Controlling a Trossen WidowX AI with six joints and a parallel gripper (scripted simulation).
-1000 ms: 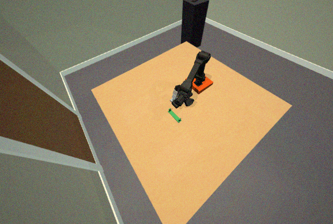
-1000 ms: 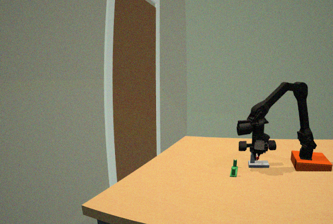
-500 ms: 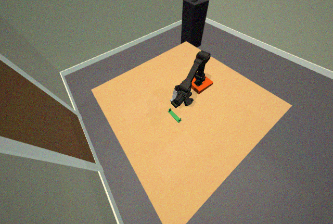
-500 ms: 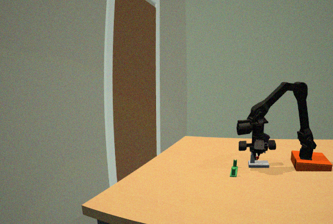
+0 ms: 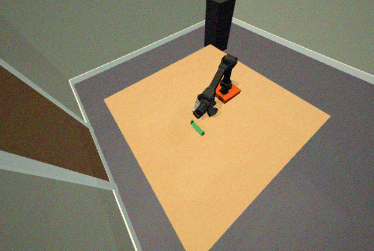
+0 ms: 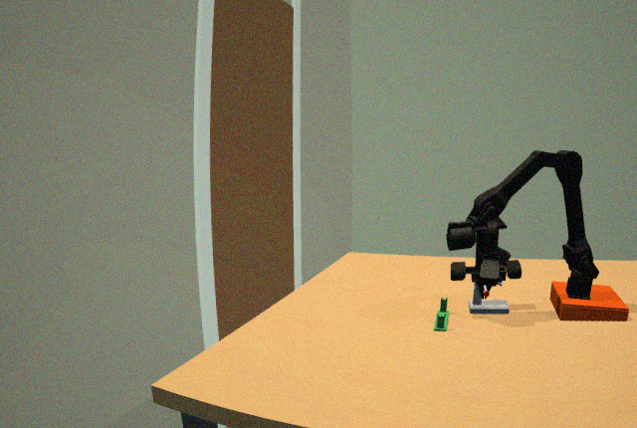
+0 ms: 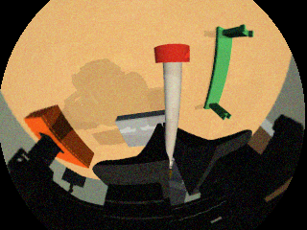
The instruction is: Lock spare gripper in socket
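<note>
Right now the grey mount is 5 cm to the right of my gripper tip. Also, from my gripper tip: spare gripper 1 cm behind, 5 cm to the right, 7 cm above; green bracket 10 cm ahead, 7 cm to the left, 2 cm below.
</note>
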